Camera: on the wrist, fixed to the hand. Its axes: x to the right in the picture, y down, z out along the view.
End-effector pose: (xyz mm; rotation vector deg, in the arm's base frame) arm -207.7 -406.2 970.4 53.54 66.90 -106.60
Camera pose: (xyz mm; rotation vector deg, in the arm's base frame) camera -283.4 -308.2 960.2 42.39 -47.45 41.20
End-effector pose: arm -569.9 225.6 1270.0 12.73 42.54 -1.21
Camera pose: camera -614.4 153.4 1179.1 56.53 -39.51 158.80
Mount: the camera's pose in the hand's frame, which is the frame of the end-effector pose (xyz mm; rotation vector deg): 24.0 -92.4 -79.6 6.09 23.39 -178.24
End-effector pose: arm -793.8 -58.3 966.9 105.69 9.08 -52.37
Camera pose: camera -781.3 44.4 898.0 -0.34 -117.40 59.29
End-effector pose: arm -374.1 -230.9 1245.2 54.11 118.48 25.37
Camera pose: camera -489.8 -272.8 1227.5 -142.51 74.65 -65.49
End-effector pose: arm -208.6 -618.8 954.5 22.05 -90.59 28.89
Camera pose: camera -94.1 -652.8 989.1 103.93 39.54 -91.97
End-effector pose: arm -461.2 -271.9 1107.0 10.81 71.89 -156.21
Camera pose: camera -496.3 -153.4 1120.4 34.06 -4.73 8.56
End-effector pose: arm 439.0 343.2 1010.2 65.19 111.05 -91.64
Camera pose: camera 368.8 424.0 1073.4 77.90 -52.68 20.68
